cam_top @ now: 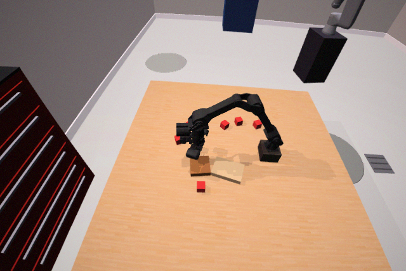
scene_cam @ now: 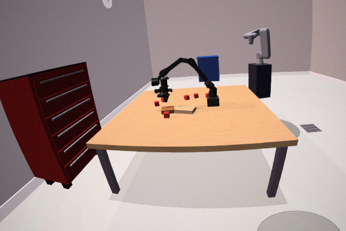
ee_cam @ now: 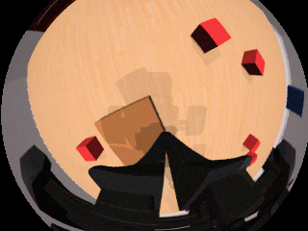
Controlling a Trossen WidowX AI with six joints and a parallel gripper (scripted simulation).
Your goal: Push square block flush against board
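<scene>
The brown square block is 60 mm to the left of my gripper tip, 50 mm below it and 10 mm behind it. Also, from my gripper tip: pale board 150 mm behind, 100 mm to the left, 50 mm below.
</scene>
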